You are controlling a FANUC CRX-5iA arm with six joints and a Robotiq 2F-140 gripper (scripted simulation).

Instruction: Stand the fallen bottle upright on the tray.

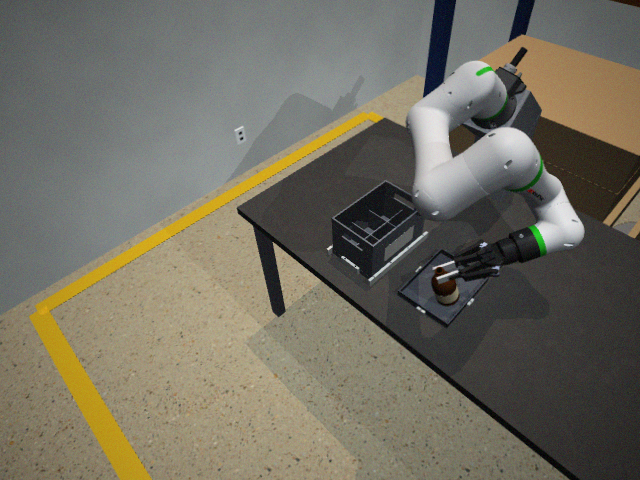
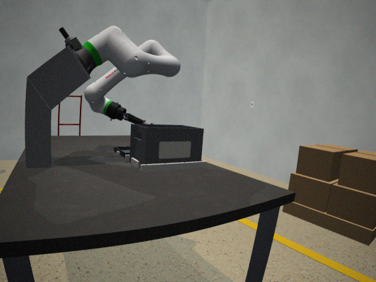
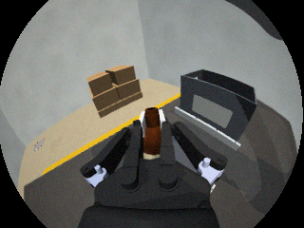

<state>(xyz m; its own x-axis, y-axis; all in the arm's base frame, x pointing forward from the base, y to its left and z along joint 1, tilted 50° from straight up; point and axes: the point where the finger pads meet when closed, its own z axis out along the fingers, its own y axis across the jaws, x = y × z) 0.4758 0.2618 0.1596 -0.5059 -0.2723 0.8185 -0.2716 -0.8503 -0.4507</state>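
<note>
My gripper is now 6 cm above the brown bottle. Also, from my hand: dark crate (30 cm to the right, 6 cm below, 2 cm ahead); then dark tray (14 cm below, 5 cm behind, 3 cm to the right).
</note>
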